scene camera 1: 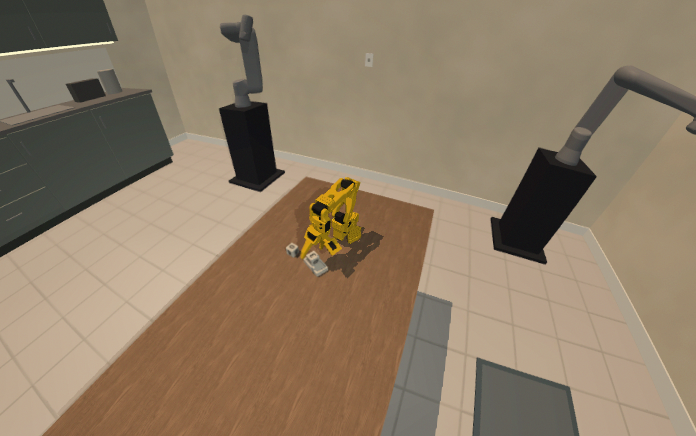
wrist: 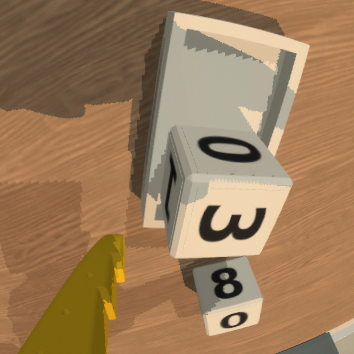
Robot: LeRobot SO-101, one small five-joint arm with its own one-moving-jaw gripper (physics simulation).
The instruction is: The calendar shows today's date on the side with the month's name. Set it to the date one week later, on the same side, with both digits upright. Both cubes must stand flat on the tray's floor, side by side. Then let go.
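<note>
The pale calendar tray (scene camera 1: 320, 268) (wrist: 220, 87) lies on the table. A larger-looking cube (scene camera 1: 311, 256) (wrist: 220, 215) is at one end of the tray, with 0 and 3 turned on their sides in the wrist view and part of another digit on its left face. The tray's other half is bare. A second cube (scene camera 1: 292, 250) (wrist: 228, 295) rests on the table outside the tray, showing 8 and 0. My gripper (scene camera 1: 318, 251) is open and empty, low beside the tray and between the two cubes' far sides. In the wrist view, one notched jaw (wrist: 85, 300) shows. The month's name cannot be seen.
The brown wooden table (scene camera 1: 246, 349) extends around the tray. Two grey arms stand on black pedestals (scene camera 1: 250, 146) (scene camera 1: 547, 205) beyond the table. A dark and pale edge (wrist: 320, 345) shows in the wrist view's lower right corner.
</note>
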